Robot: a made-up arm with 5 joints.
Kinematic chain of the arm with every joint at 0, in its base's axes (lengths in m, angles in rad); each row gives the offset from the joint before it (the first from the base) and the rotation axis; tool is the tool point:
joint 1: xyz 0 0 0.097 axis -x
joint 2: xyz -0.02 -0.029 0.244 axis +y
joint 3: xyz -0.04 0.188 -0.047 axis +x
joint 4: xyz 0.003 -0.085 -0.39 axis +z
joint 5: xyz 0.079 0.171 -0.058 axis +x
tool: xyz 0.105 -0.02 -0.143
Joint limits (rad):
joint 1: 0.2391..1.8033
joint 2: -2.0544..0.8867
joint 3: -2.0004..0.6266
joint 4: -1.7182..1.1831
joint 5: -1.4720..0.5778
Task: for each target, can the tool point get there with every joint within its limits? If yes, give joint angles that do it. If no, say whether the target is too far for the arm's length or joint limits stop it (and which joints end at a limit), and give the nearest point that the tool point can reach.
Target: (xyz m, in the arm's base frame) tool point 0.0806 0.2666 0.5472
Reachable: yes | joints 1.5582 -0.9377 -1.7572 0.3403 0.0783
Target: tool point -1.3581 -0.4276 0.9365
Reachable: no: too far | nearest point -0.4882 -0.1381 0.5512 | short by 0.994 m
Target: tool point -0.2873 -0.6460 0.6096
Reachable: no: joint limits stop it (at a limit: joint 1, joint 2, joint 4) | nearest point -0.1947 -0.3871 0.5221 | short by 0.289 m
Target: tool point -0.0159 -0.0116 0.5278
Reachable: yes | joints 1.4124 -0.2093 -1.5740 0.9538 -0.1636
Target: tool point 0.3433 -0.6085 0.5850
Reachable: no: joint limits stop it (at a limit: joint 1, joint 4) | nearest point 0.2578 -0.3816 0.5088 | short by 0.254 m
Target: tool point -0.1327 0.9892 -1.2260
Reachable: no: too far | nearest point 0.2983 0.5139 -0.5903 | short by 0.903 m
